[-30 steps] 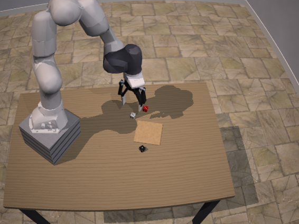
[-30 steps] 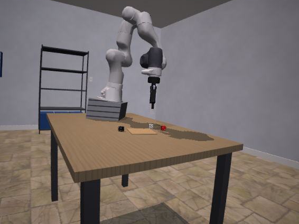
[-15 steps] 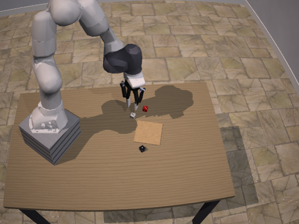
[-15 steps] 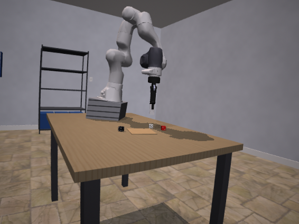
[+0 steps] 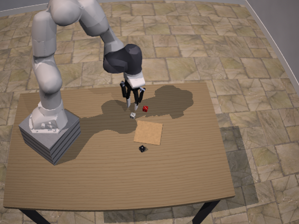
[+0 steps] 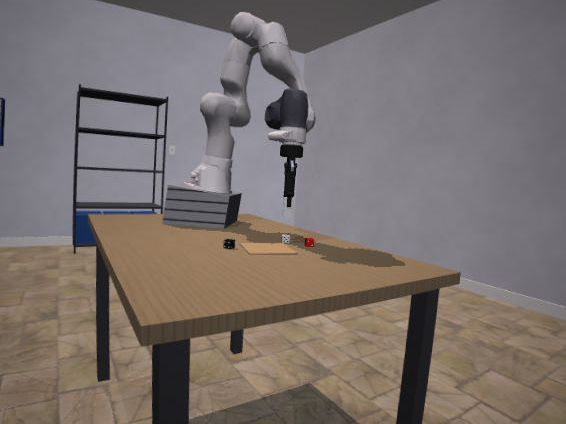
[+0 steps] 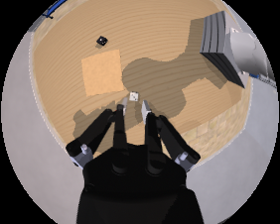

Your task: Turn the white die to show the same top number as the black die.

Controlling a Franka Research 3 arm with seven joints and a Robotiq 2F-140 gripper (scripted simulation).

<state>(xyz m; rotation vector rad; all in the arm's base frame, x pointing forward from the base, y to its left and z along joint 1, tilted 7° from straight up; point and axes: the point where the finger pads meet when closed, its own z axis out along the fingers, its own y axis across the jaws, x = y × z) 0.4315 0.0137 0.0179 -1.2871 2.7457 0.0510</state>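
My hand is 11 cm above the white die. The rest, counted from my hand: red die (11 cm below, 8 cm ahead, 3 cm to the left); then black die (22 cm to the right, 11 cm below, 1 cm behind); then tan mat (13 cm to the right, 12 cm below, 5 cm ahead).
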